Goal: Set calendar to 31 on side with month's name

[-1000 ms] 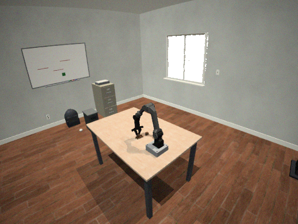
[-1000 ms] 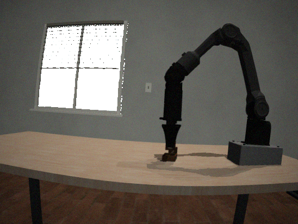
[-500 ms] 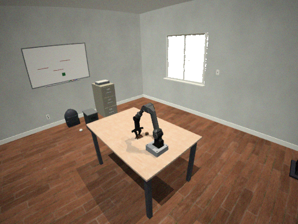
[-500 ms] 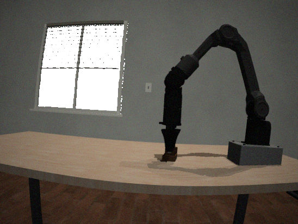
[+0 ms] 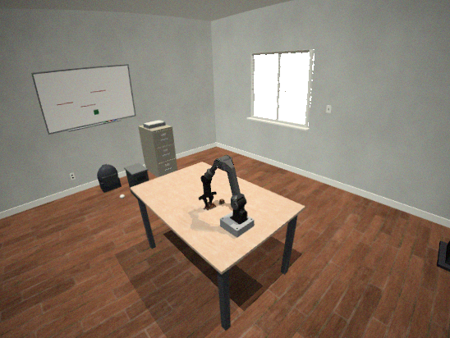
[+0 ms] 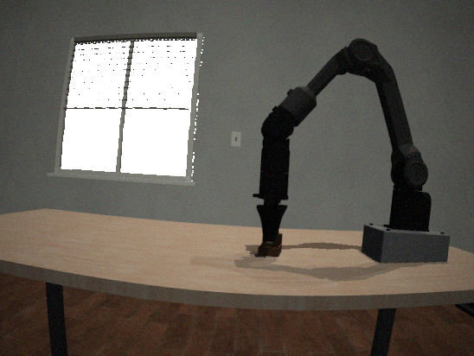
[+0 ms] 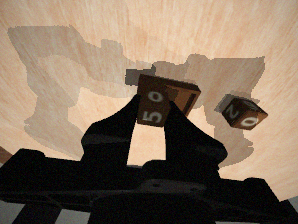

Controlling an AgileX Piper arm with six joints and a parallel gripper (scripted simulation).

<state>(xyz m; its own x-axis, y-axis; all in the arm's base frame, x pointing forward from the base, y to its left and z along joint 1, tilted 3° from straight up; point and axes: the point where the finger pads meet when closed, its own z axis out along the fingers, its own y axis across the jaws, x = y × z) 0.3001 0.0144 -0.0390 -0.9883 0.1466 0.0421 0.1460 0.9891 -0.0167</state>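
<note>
My hand is 2 cm to the left of the brown tray and 3 cm above it.
</note>
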